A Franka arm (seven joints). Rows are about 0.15 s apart.
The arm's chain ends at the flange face. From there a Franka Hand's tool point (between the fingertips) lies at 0.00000 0.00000 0.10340 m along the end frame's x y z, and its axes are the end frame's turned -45 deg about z.
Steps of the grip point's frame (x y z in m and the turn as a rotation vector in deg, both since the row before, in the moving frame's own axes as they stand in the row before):
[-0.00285, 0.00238, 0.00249, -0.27, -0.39, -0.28]
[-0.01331, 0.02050, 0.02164, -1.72, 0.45, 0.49]
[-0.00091, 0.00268, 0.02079, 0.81, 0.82, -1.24]
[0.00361, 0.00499, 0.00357, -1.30, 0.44, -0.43]
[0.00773, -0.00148, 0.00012, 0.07, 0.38, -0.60]
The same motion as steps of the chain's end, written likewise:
[-0.00018, 0.00286, 0.00249, -0.47, -0.08, -0.28]
[0.00232, 0.02228, 0.02169, -0.90, 1.53, 0.49]
[0.00126, 0.00462, 0.02081, 1.15, 0.01, -1.24]
[0.00386, -0.00011, 0.00360, -0.61, 1.23, -0.43]
[0.00403, -0.00594, 0.00012, 0.32, 0.22, -0.60]

